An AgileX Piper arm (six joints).
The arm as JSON. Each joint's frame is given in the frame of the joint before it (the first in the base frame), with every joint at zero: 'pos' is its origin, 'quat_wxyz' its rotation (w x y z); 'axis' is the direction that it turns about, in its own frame. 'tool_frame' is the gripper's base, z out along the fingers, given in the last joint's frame.
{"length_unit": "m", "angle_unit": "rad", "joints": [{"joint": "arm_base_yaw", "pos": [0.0, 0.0, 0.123], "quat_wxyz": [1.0, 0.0, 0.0, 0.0], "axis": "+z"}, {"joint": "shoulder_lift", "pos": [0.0, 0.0, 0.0], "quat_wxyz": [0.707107, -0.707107, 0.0, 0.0], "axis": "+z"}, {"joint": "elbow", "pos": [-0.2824, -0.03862, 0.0], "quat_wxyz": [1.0, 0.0, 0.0, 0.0], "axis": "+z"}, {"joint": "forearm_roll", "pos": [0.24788, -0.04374, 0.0], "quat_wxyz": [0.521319, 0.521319, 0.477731, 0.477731], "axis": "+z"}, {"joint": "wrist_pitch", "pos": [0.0, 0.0, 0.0], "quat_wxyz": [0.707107, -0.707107, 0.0, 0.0], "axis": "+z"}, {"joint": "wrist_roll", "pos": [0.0, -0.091, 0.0], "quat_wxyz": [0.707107, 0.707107, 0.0, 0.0], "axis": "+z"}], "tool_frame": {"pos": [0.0, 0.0, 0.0], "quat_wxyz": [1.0, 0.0, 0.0, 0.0]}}
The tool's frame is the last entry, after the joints.
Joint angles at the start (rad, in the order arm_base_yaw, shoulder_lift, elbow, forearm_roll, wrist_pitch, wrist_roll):
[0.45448 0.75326 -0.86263 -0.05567 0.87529 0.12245]
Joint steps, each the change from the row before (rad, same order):
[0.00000 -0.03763 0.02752 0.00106 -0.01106 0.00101]
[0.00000 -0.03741 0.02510 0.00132 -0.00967 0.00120]
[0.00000 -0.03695 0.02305 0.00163 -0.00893 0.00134]
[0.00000 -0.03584 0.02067 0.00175 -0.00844 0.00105]
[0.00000 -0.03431 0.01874 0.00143 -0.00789 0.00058]
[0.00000 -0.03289 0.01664 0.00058 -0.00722 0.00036]
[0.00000 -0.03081 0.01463 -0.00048 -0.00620 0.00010]
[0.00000 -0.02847 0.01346 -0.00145 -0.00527 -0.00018]
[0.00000 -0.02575 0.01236 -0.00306 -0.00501 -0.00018]
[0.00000 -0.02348 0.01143 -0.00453 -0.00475 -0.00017]
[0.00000 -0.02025 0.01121 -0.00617 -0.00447 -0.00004]
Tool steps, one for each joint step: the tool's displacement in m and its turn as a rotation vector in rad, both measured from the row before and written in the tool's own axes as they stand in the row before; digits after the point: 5 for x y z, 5 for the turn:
[0.00713 -0.00069 -0.00416 -0.00304 -0.02094 0.00212]
[0.00669 -0.00065 -0.00442 -0.00328 -0.02172 0.00256]
[0.00625 -0.00061 -0.00455 -0.00359 -0.02254 0.00296]
[0.00568 -0.00056 -0.00460 -0.00376 -0.02330 0.00279]
[0.00519 -0.00053 -0.00449 -0.00352 -0.02318 0.00211]
[0.00467 -0.00054 -0.00446 -0.00289 -0.02327 0.00133]
[0.00417 -0.00056 -0.00428 -0.00198 -0.02229 0.00034]
[0.00386 -0.00059 -0.00389 -0.00104 -0.02030 -0.00064]
[0.00349 -0.00064 -0.00342 0.00032 -0.01857 -0.00180]
[0.00318 -0.00069 -0.00303 0.00155 -0.01712 -0.00284]
[0.00302 -0.00075 -0.00231 0.00305 -0.01399 -0.00395]

